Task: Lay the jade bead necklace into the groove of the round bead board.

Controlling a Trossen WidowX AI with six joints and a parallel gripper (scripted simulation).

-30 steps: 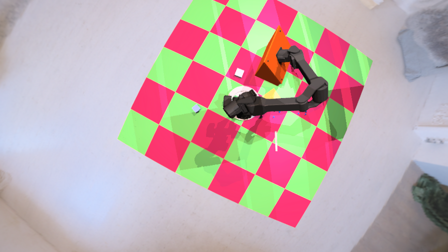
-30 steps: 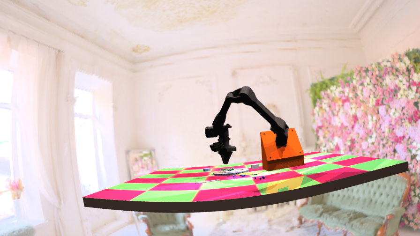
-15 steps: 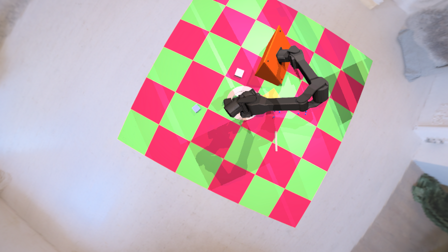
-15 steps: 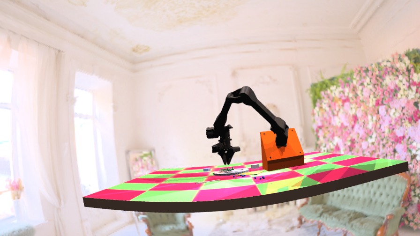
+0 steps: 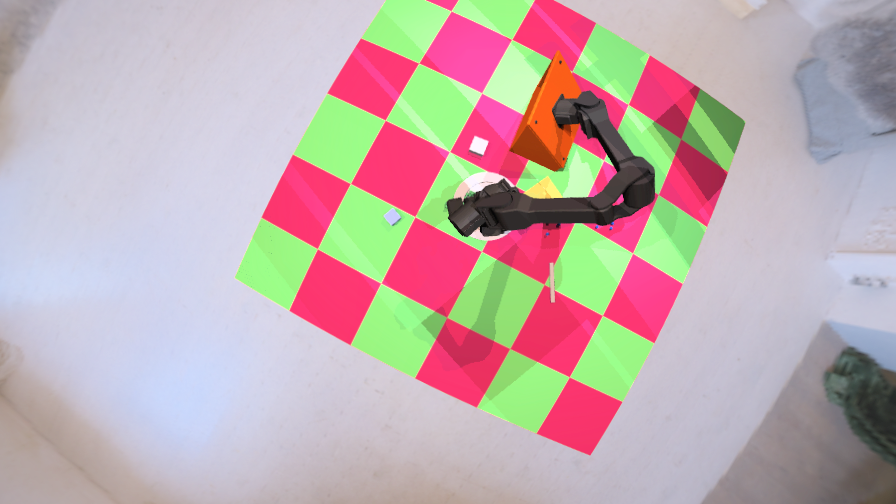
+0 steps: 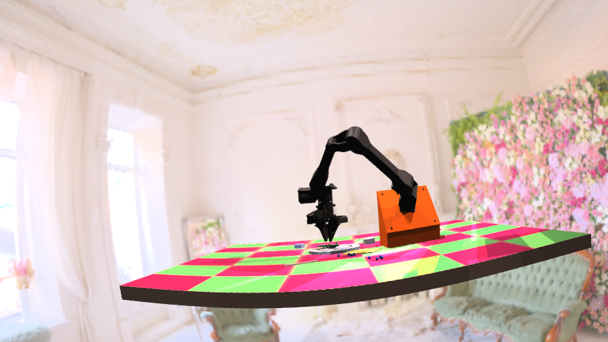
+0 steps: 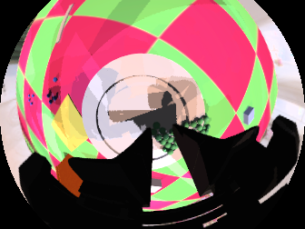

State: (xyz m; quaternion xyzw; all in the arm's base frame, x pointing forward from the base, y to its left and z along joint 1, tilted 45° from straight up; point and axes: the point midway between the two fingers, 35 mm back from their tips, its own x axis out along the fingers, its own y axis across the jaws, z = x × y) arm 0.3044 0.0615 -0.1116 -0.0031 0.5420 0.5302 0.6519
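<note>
Now: the round bead board 30 mm below my gripper tip, 20 mm behind it and 10 mm to the left of it. Also, from my gripper tip: pale blue cube 200 mm to the right, 150 mm ahead, 30 mm below; white cube 160 mm behind, 100 mm to the right, 30 mm below; yellow patch 140 mm to the left, 130 mm behind, 40 mm below.
</note>
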